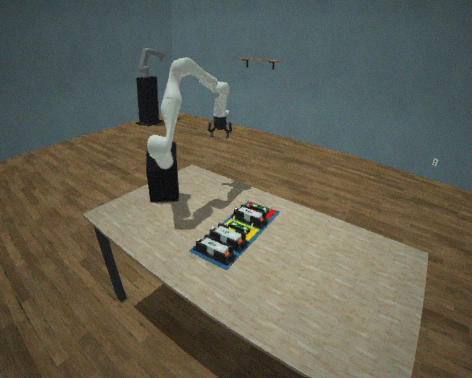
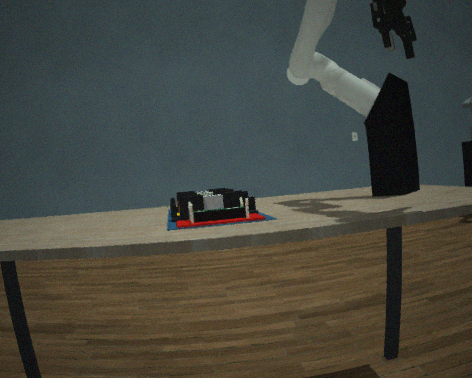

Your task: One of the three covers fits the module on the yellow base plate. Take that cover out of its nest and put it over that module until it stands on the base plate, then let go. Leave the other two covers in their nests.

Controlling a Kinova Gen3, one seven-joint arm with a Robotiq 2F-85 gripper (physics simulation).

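Where they show: gripper, fingertip midpoint: (image 1: 219,138) (image 2: 401,54); arm's base, link origin: (image 1: 165,161) (image 2: 379,108).
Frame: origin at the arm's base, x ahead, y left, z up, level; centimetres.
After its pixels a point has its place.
Observation:
Three grey-white covers stand in black nests on a blue board (image 1: 226,267) @[x 59.2, y -30.3, z -24.6 cm] (image 2: 172,226) @[x 61.2, y 18.8, z -24.6 cm]: one cover (image 1: 214,247) @[x 50.8, y -26.8, z -19.6 cm] at the near end, one cover (image 1: 228,235) @[x 51.3, y -15.6, z -20.1 cm] in the middle, one cover (image 1: 248,214) @[x 51.4, y 4.9, z -19.9 cm] (image 2: 213,201) @[x 51.3, y 9.6, z -21.0 cm] near the far end. A green module (image 1: 239,227) @[x 51.4, y -4.8, z -22.2 cm] sits on the yellow base plate (image 1: 252,233) @[x 58.1, y -3.4, z -24.2 cm], between the middle and far covers. Another green module (image 1: 258,207) @[x 51.5, y 17.3, z -22.2 cm] is on a red base plate (image 1: 271,214) @[x 59.5, y 17.6, z -24.2 cm] (image 2: 225,221) @[x 51.2, y 22.9, z -24.2 cm] at the far end. My gripper (image 1: 220,136) @[x 14.1, y 35.3, z 6.3 cm] (image 2: 398,50) @[x 14.1, y 35.3, z 6.3 cm] is open and empty, high above the table, well away from the covers.
The light wooden table (image 1: 320,280) @[x 97.5, y -17.3, z -24.7 cm] (image 2: 100,230) @[x 77.2, y 12.0, z -24.8 cm] carries the board and the arm's black pedestal (image 1: 163,182) @[x 0.5, y -3.4, z -11.9 cm] (image 2: 393,150) @[x 1.8, y 7.6, z -12.6 cm]. The arm's shadow falls on the table between them. Another arm on a black stand (image 1: 148,100) and a wall shelf (image 1: 258,60) are in the background.

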